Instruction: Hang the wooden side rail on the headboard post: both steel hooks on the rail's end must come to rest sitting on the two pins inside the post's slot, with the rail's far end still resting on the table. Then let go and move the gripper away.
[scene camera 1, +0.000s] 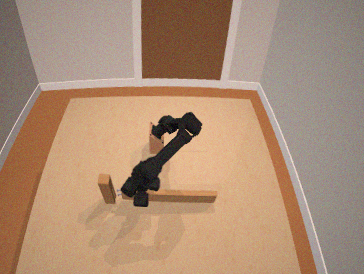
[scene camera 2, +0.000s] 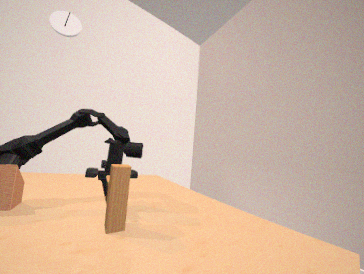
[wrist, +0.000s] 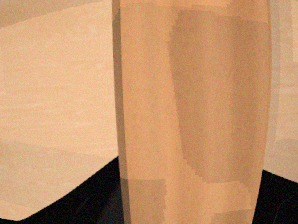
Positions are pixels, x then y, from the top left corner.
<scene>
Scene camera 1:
wooden side rail: 198, 196
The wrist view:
gripper: 167, 162
wooden side rail: 192, 92
</scene>
